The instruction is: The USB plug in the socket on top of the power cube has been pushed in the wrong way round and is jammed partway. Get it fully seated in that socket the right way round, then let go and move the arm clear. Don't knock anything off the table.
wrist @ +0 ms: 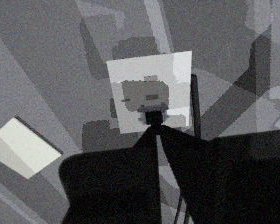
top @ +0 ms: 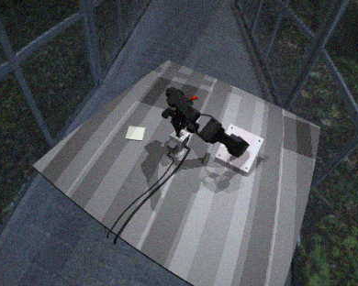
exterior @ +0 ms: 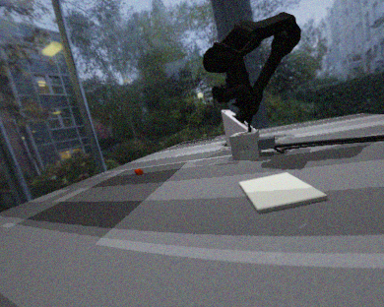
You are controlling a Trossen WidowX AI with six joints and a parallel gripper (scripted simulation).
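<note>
Now: the dark USB plug 20 mm below my gripper tip. Also, from my gripper tip: orange object 400 mm to the right, 150 mm ahead, 100 mm below; pale flat pad 230 mm ahead, 100 mm below, 80 mm to the left.
</note>
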